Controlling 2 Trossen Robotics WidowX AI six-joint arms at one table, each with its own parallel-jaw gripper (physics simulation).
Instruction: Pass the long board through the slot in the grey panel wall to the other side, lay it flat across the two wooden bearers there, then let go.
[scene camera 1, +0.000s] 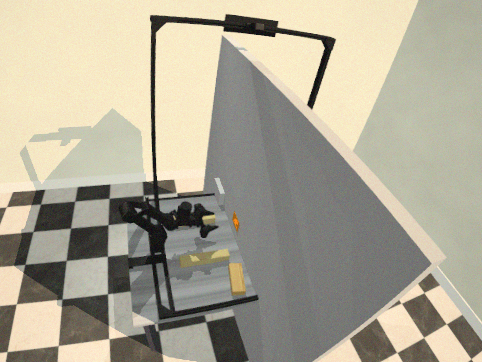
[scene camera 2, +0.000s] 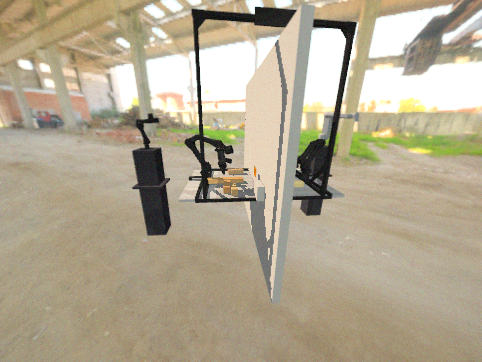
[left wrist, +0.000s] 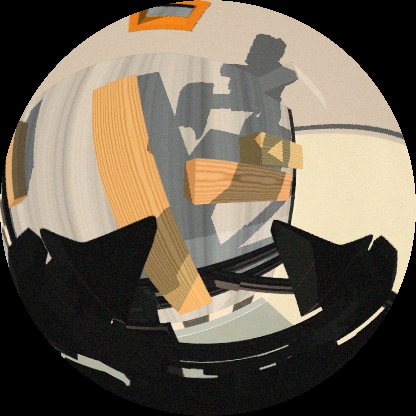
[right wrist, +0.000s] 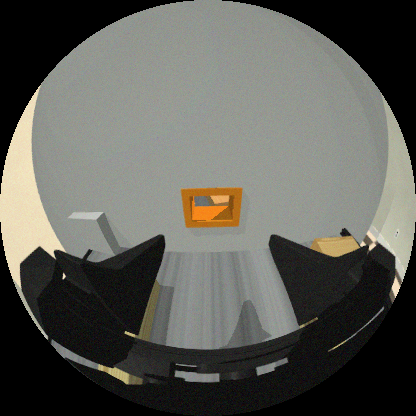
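Note:
Left gripper (left wrist: 216, 224) open, holding nothing. Right gripper (right wrist: 218, 241) open, holding nothing. Visible to me: orange-framed slot (right wrist: 228, 215). Grey panel wall (right wrist: 200, 101), and in the left wrist view too (left wrist: 323, 99).

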